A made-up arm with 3 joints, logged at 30 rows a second.
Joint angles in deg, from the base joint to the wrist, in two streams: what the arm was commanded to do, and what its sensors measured. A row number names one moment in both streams.
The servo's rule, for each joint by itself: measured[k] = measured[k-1] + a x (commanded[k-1-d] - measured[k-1]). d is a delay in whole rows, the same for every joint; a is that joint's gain. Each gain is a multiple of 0.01, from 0.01 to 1. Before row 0 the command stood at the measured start. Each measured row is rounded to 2 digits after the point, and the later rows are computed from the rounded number. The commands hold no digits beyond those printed.
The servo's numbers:
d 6
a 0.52 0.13 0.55
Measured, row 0:
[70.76 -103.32 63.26]
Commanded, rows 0 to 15:
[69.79 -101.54 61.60]
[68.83 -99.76 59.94]
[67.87 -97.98 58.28]
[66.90 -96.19 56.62]
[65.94 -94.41 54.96]
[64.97 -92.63 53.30]
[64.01 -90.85 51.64]
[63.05 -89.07 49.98]
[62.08 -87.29 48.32]
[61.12 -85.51 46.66]
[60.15 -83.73 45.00]
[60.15 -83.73 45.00]
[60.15 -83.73 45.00]
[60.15 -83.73 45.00]
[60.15 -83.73 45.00]
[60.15 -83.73 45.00]
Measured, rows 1 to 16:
[70.76 -103.32 63.26]
[70.76 -103.32 63.26]
[70.76 -103.32 63.26]
[70.76 -103.32 63.26]
[70.76 -103.32 63.26]
[70.76 -103.32 63.26]
[70.26 -103.09 62.35]
[69.52 -102.66 61.02]
[68.66 -102.05 59.51]
[67.74 -101.29 57.92]
[66.80 -100.40 56.29]
[65.85 -99.39 54.65]
[64.89 -98.28 52.99]
[63.93 -97.08 51.33]
[62.97 -95.81 49.67]
[62.01 -94.47 48.01]

